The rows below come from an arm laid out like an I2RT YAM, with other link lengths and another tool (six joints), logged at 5 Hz.
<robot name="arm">
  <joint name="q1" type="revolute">
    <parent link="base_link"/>
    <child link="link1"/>
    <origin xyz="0 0 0.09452"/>
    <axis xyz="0 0 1"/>
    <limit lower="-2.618" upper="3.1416"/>
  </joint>
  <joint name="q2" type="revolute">
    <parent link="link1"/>
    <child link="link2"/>
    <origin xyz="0.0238 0.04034 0.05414" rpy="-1.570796 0 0"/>
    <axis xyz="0 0 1"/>
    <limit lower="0" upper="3.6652"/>
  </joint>
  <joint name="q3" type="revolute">
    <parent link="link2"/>
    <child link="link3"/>
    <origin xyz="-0.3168 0 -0.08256" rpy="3.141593 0 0"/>
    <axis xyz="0 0 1"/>
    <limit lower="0" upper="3.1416"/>
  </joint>
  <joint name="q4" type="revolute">
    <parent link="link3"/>
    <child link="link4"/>
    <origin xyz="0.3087 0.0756 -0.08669"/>
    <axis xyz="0 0 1"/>
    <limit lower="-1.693" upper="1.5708"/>
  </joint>
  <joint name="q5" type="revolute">
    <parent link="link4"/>
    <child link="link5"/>
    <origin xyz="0.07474 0.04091 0.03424" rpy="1.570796 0 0"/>
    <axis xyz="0 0 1"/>
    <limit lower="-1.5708" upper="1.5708"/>
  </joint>
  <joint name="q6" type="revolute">
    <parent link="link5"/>
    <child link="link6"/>
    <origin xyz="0.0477 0 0.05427" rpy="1.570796 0 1.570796"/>
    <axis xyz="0 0 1"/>
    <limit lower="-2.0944" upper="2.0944"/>
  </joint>
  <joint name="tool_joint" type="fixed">
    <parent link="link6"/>
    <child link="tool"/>
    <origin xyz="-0.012 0.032 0.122" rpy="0 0.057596 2.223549"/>
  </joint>
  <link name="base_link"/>
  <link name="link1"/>
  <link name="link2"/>
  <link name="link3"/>
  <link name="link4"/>
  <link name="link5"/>
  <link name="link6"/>
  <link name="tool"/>
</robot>
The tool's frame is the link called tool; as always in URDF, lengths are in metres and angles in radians.
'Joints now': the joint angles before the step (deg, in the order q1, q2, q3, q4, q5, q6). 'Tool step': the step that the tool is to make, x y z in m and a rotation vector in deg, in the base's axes. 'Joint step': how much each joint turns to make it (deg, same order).
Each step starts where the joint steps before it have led.
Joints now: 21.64 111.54 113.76 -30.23 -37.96 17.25
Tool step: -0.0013 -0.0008 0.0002 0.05 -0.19 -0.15
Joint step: 0.00 -0.52 -0.77 0.49 0.15 0.06
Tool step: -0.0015 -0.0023 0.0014 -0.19 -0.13 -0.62
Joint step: -0.03 -0.70 -0.64 0.05 0.63 0.10
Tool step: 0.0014 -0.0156 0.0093 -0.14 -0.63 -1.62
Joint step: -1.37 -1.37 -0.21 -0.77 0.39 -0.25
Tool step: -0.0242 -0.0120 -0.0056 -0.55 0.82 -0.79
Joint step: -0.15 -5.57 -7.66 1.19 0.68 0.11
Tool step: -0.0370 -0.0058 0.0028 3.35 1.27 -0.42
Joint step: 0.41 -7.90 -10.59 5.31 -0.88 4.44
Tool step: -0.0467 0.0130 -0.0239 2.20 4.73 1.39
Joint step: 3.10 -6.26 -11.18 4.51 -0.12 5.23
